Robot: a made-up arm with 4 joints.
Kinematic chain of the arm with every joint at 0, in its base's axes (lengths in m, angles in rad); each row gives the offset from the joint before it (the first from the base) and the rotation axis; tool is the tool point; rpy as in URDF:
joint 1: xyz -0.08 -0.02 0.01 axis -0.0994 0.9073 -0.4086
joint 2: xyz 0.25 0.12 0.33 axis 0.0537 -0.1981 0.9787
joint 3: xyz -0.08 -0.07 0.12 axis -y
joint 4: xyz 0.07 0 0.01 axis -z
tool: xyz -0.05 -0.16 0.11 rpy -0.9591 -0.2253 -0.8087
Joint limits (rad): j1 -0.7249..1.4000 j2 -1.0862..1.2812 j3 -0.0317..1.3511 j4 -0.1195..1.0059
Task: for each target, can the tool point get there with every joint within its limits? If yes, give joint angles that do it. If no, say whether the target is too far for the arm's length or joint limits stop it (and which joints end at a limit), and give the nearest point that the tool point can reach.
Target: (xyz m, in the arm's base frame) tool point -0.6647 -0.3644 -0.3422
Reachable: no: joint limits stop it (at a limit: joint 1, joint 3) | nearest point -0.3383 -0.0690 0.3522 | short by 0.822 m
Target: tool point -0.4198 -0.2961 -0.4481
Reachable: no: joint limits stop it (at a limit: joint 1, joint 2, joint 3, joint 4) | nearest point 0.2492 -0.3386 -0.0777 | short by 0.766 m
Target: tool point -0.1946 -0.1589 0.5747
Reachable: yes | joints -0.5236 -0.0023 0.4975 -0.0231
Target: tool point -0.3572 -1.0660 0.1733
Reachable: no: too far | nearest point -0.2453 -0.2189 0.4757 | short by 0.906 m
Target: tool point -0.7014 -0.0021 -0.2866
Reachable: no: joint limits stop it (at a limit: joint 1, joint 3) | nearest point -0.3671 0.0202 0.3466 | short by 0.716 m
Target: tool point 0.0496 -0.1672 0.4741
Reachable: yes | joints -0.0200 0.4531 0.9607 0.4502
